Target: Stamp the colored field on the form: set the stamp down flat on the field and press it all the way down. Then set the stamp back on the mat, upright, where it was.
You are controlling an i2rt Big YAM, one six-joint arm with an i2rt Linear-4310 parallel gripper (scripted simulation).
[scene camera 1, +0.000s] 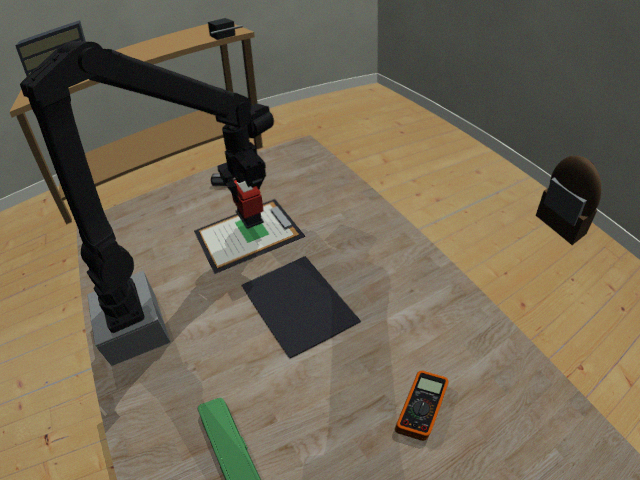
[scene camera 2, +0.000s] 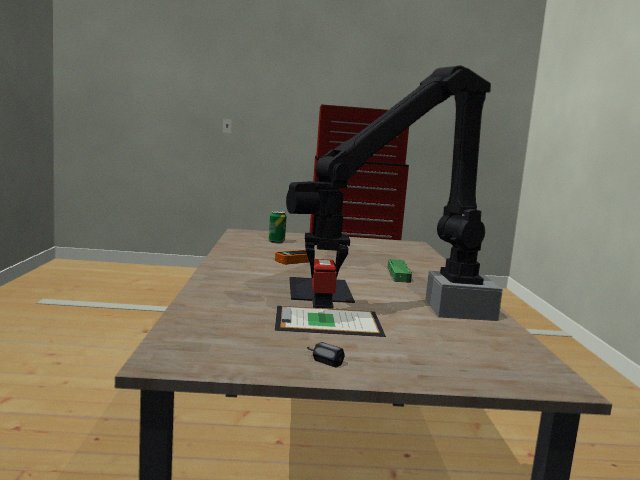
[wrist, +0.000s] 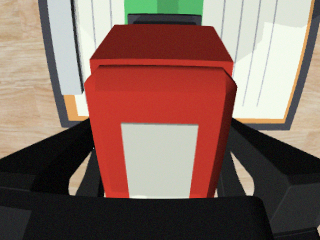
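Note:
A stamp is what I see here, along with a form and a dark mat. My gripper is in sight as well, and the wrist view shows it too.

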